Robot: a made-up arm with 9 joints.
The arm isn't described. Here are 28 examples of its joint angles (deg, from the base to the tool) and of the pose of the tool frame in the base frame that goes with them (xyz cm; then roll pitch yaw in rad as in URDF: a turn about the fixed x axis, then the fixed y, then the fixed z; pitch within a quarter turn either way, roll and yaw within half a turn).
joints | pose
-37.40 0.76 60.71 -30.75 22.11 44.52 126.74 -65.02 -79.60 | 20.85 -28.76 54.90 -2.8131 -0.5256 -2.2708
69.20 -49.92 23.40 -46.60 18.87 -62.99 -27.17 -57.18 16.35 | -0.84 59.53 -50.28 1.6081 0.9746 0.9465
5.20 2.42 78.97 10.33 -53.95 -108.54 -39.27 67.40 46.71 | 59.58 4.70 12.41 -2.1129 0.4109 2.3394
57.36 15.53 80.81 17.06 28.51 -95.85 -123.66 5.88 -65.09 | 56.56 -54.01 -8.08 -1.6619 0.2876 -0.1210
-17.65 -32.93 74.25 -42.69 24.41 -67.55 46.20 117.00 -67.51 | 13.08 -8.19 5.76 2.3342 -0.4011 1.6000
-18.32 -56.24 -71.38 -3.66 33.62 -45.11 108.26 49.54 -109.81 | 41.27 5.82 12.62 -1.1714 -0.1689 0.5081
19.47 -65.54 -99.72 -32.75 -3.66 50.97 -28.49 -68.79 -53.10 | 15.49 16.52 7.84 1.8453 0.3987 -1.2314
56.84 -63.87 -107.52 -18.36 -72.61 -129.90 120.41 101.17 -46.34 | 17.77 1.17 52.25 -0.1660 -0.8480 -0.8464
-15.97 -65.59 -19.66 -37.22 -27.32 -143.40 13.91 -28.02 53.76 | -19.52 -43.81 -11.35 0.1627 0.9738 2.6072
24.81 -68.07 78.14 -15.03 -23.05 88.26 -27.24 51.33 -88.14 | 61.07 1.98 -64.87 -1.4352 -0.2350 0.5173
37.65 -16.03 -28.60 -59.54 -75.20 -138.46 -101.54 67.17 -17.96 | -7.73 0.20 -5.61 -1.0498 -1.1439 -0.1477
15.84 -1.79 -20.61 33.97 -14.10 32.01 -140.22 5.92 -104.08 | -18.66 13.85 37.45 -1.4595 -0.7839 2.7280
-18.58 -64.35 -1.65 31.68 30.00 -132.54 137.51 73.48 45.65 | 56.00 -8.10 38.47 2.7985 0.2225 0.8232
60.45 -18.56 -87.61 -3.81 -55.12 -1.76 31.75 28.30 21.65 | -56.59 8.07 15.36 -0.7324 -0.4439 -2.8959
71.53 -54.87 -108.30 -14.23 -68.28 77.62 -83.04 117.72 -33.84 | -3.70 34.99 74.34 2.6406 -0.8139 0.5531
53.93 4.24 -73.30 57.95 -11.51 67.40 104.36 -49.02 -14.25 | -0.51 5.14 9.71 -0.5410 0.0746 0.8796
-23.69 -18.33 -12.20 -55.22 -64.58 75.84 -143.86 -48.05 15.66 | -2.65 -7.61 9.28 1.4583 -0.3781 -0.0907
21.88 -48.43 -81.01 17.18 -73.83 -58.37 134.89 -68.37 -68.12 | 18.73 38.75 52.90 2.9409 0.3003 1.0237
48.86 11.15 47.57 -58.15 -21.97 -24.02 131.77 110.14 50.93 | 1.14 2.04 -15.42 1.1327 -0.4856 2.3435
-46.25 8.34 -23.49 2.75 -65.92 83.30 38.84 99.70 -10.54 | -56.03 -34.68 49.56 0.0185 -0.6627 -2.7359
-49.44 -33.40 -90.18 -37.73 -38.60 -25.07 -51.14 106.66 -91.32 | -21.52 0.78 -40.44 0.7044 0.7303 -2.8699
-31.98 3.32 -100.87 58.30 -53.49 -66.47 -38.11 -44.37 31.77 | -28.05 69.19 38.01 0.8488 -0.0459 1.5795
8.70 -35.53 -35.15 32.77 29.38 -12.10 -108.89 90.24 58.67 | -15.09 -29.95 31.47 1.2201 0.3539 -3.0866
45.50 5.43 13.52 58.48 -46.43 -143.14 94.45 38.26 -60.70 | 6.32 -69.54 32.67 2.1341 -0.1345 -1.8107
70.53 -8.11 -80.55 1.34 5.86 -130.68 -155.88 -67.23 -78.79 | -40.94 35.20 12.00 0.8080 -0.3436 1.5249
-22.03 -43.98 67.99 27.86 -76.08 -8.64 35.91 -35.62 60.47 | 91.86 -33.74 7.19 0.1854 -0.9003 -0.5708
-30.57 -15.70 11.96 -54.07 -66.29 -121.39 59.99 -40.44 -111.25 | -40.01 -59.11 5.89 -1.1239 -0.4631 -1.9502
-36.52 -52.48 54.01 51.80 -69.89 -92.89 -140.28 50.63 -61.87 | 24.32 -0.08 41.87 -1.4792 -0.3377 -3.0439
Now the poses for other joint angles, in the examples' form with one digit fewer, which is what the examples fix.
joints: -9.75 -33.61 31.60 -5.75 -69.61 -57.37 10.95 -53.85 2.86
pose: 27.7 -77.6 9.1 -0.714 -0.945 -1.411
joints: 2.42 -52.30 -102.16 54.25 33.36 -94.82 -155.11 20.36 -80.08
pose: 70.9 34.1 38.4 -1.433 -1.055 1.177
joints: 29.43 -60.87 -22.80 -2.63 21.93 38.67 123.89 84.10 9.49
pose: -26.3 0.0 -15.8 1.603 0.760 2.243
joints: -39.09 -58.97 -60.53 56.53 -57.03 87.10 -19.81 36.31 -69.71
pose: 66.4 29.4 10.1 0.698 0.071 -0.511
